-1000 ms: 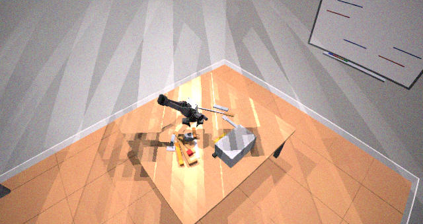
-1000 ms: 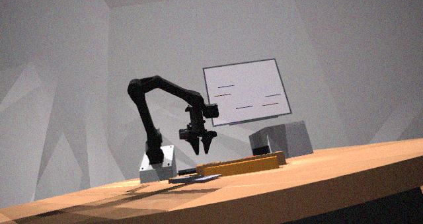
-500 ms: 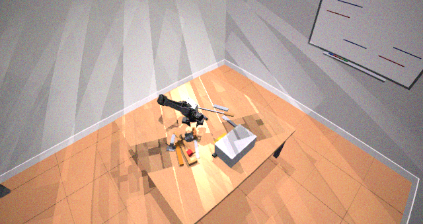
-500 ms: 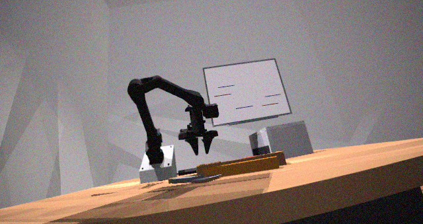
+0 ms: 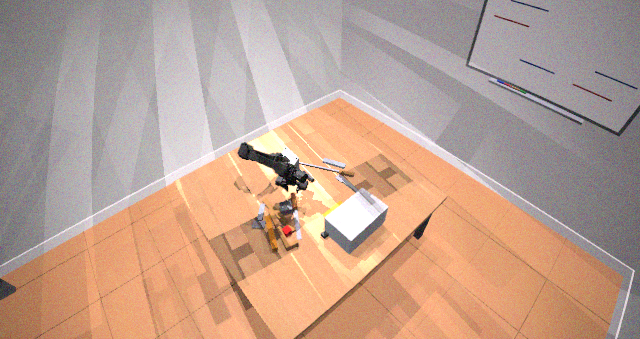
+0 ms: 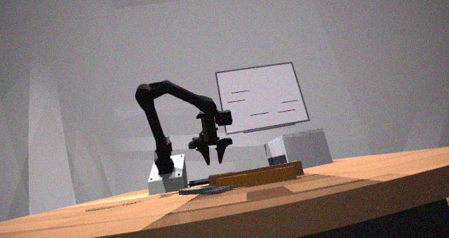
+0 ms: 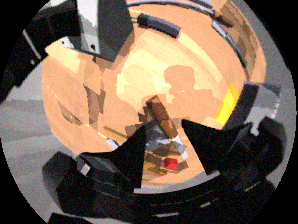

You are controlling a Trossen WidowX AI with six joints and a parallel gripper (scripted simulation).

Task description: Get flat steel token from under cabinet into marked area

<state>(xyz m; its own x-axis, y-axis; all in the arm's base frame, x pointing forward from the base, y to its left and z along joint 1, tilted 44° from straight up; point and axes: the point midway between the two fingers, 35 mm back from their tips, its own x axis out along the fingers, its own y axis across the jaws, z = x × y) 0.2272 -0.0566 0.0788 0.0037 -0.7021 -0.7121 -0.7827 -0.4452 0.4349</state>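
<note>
The grey block is 20 mm ahead of my gripper tip, 70 mm to the right of it and 60 mm below it. From my gripper tip the other things lie so: orange bar: 120 mm ahead, 240 mm to the right, 60 mm below; then thin wooden stick: 30 mm ahead, 140 mm to the right, 70 mm below; then red block: 170 mm ahead, 160 mm to the right, 60 mm below.
</note>
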